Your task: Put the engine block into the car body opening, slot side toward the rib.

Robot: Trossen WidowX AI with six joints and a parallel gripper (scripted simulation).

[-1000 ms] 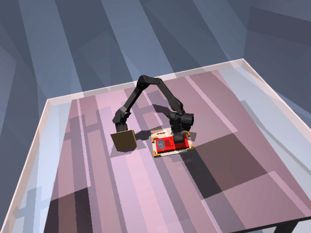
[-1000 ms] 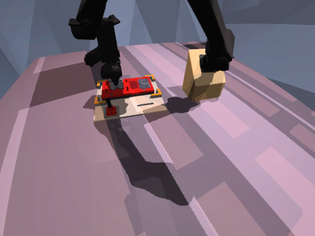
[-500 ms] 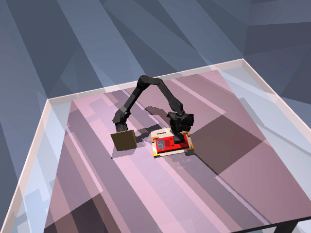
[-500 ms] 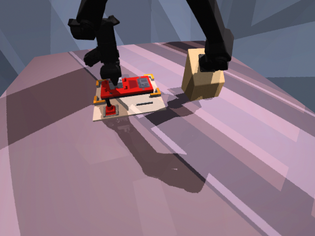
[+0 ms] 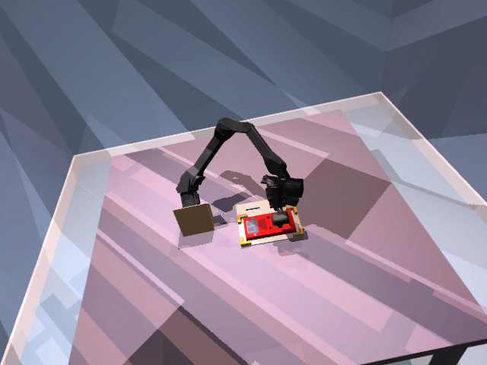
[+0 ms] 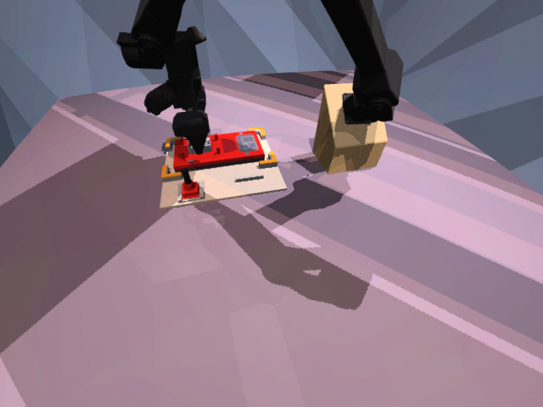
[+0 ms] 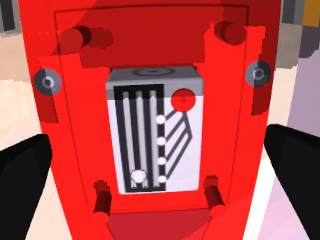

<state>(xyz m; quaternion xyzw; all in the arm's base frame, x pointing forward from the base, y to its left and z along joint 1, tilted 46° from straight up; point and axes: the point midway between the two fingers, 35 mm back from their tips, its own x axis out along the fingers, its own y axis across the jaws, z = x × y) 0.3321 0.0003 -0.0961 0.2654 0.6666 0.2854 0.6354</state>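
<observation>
Now: gripper tip 10 mm to the right of the grey engine block and 20 mm above it.
</observation>
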